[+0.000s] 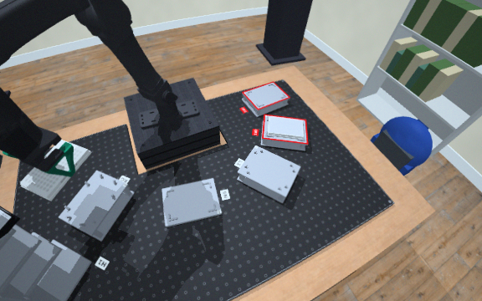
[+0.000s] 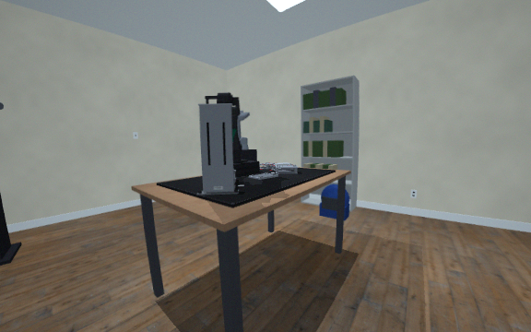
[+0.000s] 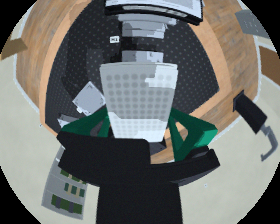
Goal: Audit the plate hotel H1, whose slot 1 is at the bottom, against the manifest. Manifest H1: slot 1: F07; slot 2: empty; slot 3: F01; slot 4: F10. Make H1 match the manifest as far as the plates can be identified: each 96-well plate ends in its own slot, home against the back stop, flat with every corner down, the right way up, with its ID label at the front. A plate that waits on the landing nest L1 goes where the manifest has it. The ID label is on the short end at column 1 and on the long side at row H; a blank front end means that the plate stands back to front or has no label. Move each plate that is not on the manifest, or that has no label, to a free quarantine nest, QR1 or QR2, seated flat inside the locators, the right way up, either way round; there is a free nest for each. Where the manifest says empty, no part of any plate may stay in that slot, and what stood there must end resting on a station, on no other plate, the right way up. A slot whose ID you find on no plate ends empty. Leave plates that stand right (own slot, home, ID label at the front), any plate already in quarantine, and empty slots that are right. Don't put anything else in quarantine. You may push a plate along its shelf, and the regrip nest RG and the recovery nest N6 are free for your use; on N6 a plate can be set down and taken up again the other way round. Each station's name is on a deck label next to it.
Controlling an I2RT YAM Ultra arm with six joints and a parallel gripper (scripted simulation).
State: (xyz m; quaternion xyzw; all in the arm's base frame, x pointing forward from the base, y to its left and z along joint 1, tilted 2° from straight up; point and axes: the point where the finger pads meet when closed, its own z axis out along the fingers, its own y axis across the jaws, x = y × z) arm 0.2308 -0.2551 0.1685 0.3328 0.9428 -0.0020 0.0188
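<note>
Right now the N6 label is 70 mm ahead of my hand, 360 mm to the left of it and 240 mm below it. From my hand the other things lie so: plate hotel H1 (190 mm ahead, 180 mm to the right, 50 mm below); then H1 deck label (160 mm ahead, 20 mm to the right, 240 mm below); then red-framed quarantine nest (280 mm behind, 650 mm to the left, 210 mm below).
</note>
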